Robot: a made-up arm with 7 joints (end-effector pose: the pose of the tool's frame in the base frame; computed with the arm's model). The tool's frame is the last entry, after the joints. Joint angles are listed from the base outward.
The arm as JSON. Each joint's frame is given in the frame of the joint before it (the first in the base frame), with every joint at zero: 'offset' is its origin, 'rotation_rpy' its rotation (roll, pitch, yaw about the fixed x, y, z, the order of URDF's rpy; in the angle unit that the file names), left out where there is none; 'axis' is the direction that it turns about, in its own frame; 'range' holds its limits. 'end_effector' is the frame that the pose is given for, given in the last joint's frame.
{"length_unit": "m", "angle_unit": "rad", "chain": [
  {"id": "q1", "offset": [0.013, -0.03, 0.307], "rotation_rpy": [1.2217, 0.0, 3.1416], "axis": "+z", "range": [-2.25, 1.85]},
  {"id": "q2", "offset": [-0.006, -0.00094, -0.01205], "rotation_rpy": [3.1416, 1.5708, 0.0], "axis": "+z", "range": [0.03, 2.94]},
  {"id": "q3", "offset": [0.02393, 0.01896, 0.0], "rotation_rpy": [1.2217, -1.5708, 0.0], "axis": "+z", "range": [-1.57, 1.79]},
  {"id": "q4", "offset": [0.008, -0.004, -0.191], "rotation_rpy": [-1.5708, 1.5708, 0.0], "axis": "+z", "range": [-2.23, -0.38]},
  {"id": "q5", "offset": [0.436, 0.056, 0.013], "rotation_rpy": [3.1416, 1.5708, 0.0], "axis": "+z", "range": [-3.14, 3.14]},
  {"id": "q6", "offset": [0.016, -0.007, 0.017], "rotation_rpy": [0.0, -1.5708, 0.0], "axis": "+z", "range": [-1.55, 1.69]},
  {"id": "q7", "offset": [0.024, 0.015, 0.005], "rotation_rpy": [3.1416, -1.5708, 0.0], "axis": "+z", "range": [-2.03, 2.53]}
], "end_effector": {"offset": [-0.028, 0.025, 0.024], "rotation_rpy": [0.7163, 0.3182, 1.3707]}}
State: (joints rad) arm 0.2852 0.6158 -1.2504 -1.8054 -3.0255 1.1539 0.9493
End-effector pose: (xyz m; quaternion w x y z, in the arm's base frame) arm 0.1067 -0.2403 -0.1618 0.7277 -0.5284 -0.4365 0.0276
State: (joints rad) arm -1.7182 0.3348 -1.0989 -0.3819 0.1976 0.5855 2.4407
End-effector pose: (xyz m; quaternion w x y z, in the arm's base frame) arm 0.5840 -0.2589 0.4168 0.1266 0.8274 -0.3919 -0.3818
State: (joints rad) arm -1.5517 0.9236 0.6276 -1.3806 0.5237 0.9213 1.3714
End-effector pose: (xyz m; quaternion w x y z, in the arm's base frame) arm 0.1338 0.1695 0.7472 0.1034 0.8416 -0.5267 0.0601
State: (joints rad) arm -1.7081 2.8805 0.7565 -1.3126 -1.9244 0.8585 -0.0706
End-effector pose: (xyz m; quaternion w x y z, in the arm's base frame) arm -0.4809 -0.0603 0.5012 0.8397 -0.1553 0.5108 -0.0990
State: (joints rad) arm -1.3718 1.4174 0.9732 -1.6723 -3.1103 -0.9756 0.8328
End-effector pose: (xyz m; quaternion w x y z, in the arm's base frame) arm -0.1449 0.2034 0.6149 0.1567 0.0184 -0.7073 0.6891
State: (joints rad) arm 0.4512 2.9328 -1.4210 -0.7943 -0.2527 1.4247 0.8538
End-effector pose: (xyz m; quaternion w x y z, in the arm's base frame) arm 0.1405 0.3913 0.7345 0.1345 0.5434 -0.8271 0.0504
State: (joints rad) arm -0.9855 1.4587 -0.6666 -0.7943 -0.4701 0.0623 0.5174
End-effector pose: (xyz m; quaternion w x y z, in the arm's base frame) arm 0.4321 0.3604 0.3550 0.5766 -0.3011 -0.4172 0.6347
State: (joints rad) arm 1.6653 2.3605 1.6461 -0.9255 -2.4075 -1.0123 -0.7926
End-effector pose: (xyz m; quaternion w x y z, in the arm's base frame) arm 0.4976 0.2353 0.4368 0.3978 0.8282 0.0683 -0.3889
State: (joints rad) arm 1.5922 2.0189 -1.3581 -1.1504 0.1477 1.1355 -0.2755
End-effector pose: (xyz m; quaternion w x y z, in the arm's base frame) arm -0.3095 0.3796 0.3968 0.1666 0.9717 0.1675 -0.0016
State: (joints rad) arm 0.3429 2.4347 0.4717 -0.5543 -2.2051 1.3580 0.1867
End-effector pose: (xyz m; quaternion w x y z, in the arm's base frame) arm 0.2366 0.3495 0.7471 0.1224 -0.5339 0.8188 0.1719
